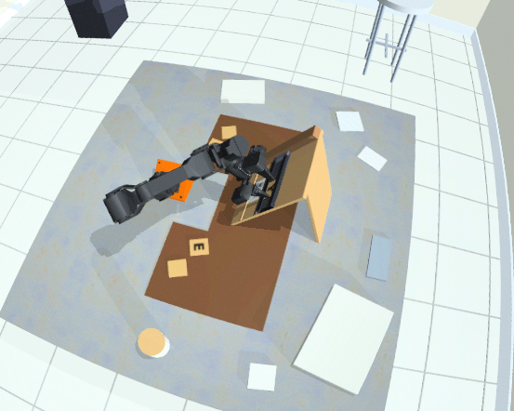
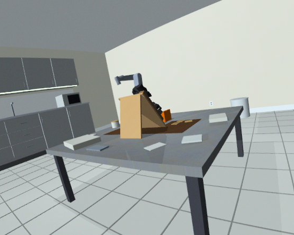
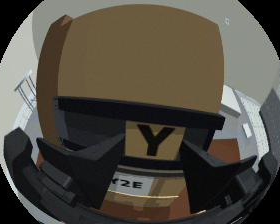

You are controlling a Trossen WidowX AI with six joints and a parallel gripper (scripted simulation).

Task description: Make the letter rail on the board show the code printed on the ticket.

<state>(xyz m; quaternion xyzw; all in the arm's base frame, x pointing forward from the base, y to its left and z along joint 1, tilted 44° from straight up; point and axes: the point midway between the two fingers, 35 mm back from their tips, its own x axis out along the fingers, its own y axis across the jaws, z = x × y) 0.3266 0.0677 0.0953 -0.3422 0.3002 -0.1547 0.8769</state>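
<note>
Now: gripper tip 50 mm past the white ticket, 30 mm to the right of it and 80 mm above it. Round my gripper tip: grey card (390 mm ahead, 80 mm to the right, 160 mm below); then white box (310 mm ahead, 370 mm to the right, 150 mm below); then brown mat (140 mm behind, 10 mm to the left, 170 mm below).
</note>
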